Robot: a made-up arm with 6 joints.
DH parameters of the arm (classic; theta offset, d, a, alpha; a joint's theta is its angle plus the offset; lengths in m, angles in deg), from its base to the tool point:
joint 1: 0 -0.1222 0.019 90
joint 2: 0 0.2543 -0.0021 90
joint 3: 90 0.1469 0.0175 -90
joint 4: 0 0.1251 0.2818 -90
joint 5: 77.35 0 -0.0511 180
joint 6: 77.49 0 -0.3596 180
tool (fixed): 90.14 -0.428 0 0
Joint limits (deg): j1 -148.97..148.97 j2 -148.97..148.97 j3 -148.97..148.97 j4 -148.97..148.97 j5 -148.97..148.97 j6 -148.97..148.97
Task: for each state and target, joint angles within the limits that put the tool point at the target. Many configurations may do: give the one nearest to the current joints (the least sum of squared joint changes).
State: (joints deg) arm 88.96 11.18 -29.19 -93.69 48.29 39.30
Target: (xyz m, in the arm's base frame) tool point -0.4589 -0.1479 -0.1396
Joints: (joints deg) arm 35.64 -14.77 -2.66 -104.39 68.00 16.08
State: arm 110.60 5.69 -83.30 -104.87 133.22 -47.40
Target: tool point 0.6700 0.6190 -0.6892
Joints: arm 144.48 15.73 -121.35 -116.34 110.13 -26.91
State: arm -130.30 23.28 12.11 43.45 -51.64 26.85
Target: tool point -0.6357 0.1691 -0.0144
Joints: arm -142.16 18.45 -32.96 91.96 -45.85 23.88
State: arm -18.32 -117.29 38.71 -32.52 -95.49 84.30
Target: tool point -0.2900 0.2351 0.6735
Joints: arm -56.70 -138.02 49.89 -45.43 -108.94 99.43
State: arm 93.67 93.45 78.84 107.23 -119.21 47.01
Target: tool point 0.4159 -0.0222 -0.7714
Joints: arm 99.39 108.60 71.93 73.69 -122.87 48.34
